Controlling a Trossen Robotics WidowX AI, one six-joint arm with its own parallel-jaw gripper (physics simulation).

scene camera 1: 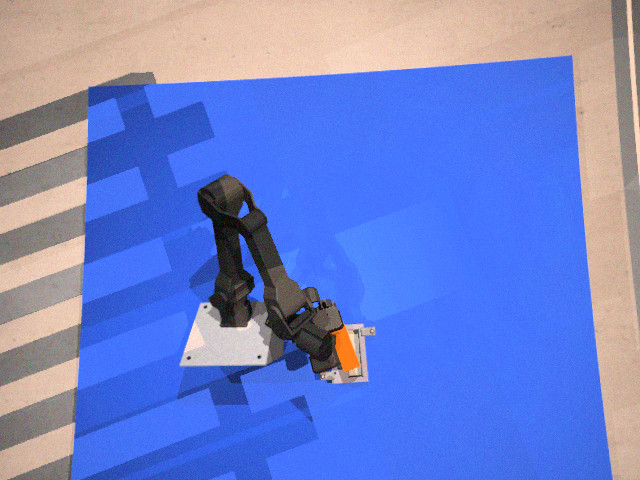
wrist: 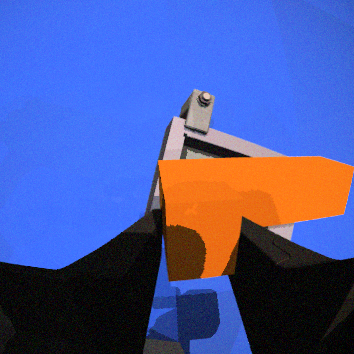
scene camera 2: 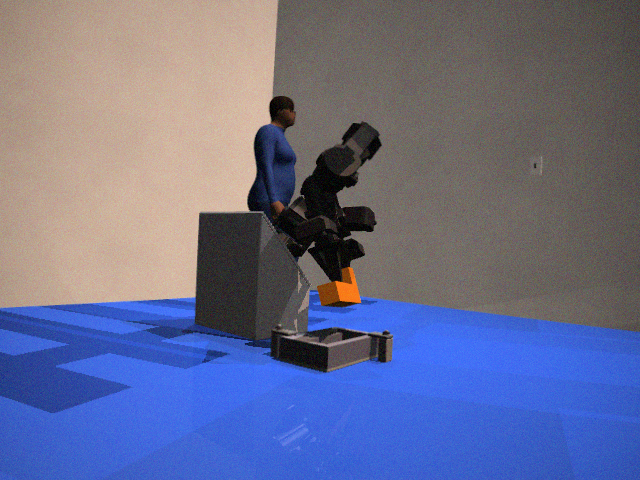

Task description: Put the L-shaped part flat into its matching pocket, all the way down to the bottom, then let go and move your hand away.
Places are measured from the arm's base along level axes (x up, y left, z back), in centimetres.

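Pixels of known places: gripper, between the fingertips: (wrist: pixel 189 217); arm's base, origin of its link: (scene camera 1: pixel 236 317) (scene camera 2: pixel 267 262).
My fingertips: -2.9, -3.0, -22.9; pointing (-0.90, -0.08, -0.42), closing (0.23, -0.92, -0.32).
Note:
For each thing: its middle in the pictures, then the offset to it from my fingertips, as dx, dy, dz.
- orange L-shaped part, middle of its body: (wrist: pixel 272 198) (scene camera 2: pixel 338 285) (scene camera 1: pixel 341 346) +0.9, -3.6, -2.1
- fixture with the pocket, middle of its body: (wrist: pixel 231 189) (scene camera 2: pixel 332 343) (scene camera 1: pixel 348 353) -7.8, -5.7, -3.3
The orange L-shaped part (scene camera 1: pixel 347 350) (scene camera 2: pixel 338 293) (wrist: pixel 225 187) is held by one leg between the fingers of my gripper (wrist: pixel 189 217), which is shut on it. In the second scene view the part hangs in the air above the fixture, with a visible gap below it. The fixture with the pocket (scene camera 1: pixel 363 361) (scene camera 2: pixel 325 356) (wrist: pixel 173 137) is a low pinkish-grey frame standing on the blue surface. In the wrist view the part covers most of the pocket; one corner of the opening shows beyond the part's upper edge. The part is turned relative to the frame's walls there.
Bolted tabs (scene camera 1: pixel 368 331) (scene camera 2: pixel 385 347) (wrist: pixel 200 112) stick out from the fixture. The arm's pale base plate (scene camera 1: pixel 227 346) is left of the fixture. A tall grey block (scene camera 2: pixel 227 273) stands behind it in the second scene view, and a person in blue (scene camera 2: pixel 273 165) stands farther back.

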